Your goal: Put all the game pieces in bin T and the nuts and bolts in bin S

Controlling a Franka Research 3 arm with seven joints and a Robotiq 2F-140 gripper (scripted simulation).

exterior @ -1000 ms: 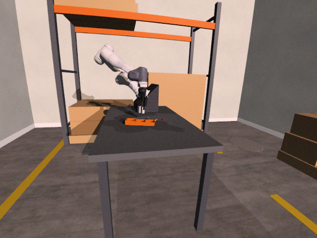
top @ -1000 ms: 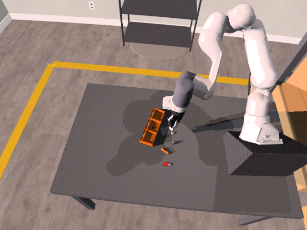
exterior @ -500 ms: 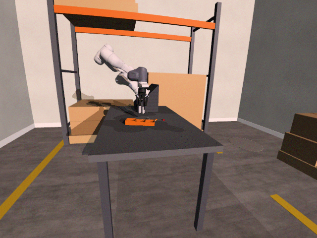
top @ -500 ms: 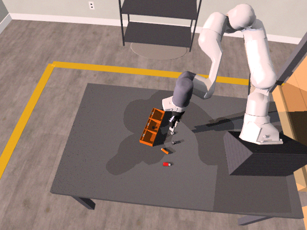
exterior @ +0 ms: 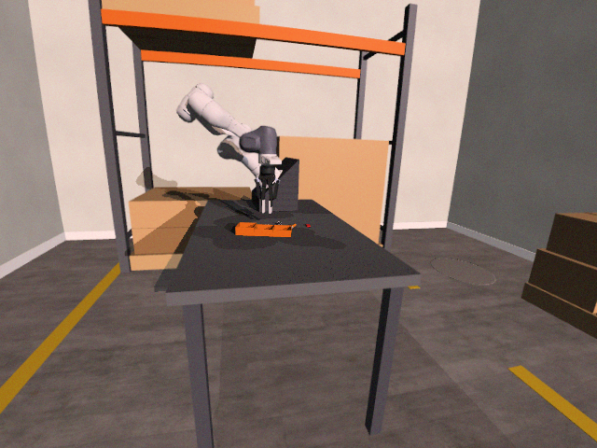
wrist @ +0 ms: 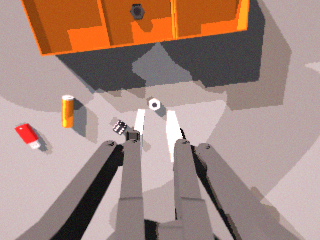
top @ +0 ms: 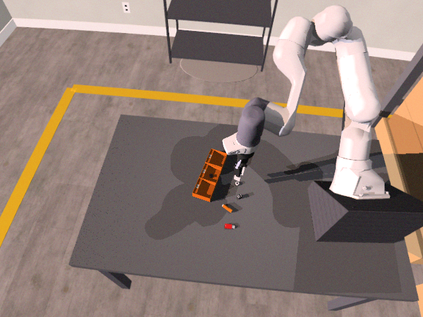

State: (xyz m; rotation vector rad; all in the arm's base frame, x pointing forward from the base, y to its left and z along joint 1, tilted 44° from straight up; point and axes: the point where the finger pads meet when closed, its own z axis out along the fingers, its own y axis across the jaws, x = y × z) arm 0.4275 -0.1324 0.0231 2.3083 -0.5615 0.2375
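My hand is 100 mm above the grey nut. Also, from my hand: orange bin tray 130 mm ahead, 80 mm below, 40 mm to the right; black die 90 mm below, 70 mm to the left, 10 mm behind; dark nut 120 mm ahead, 90 mm below, 30 mm to the right.
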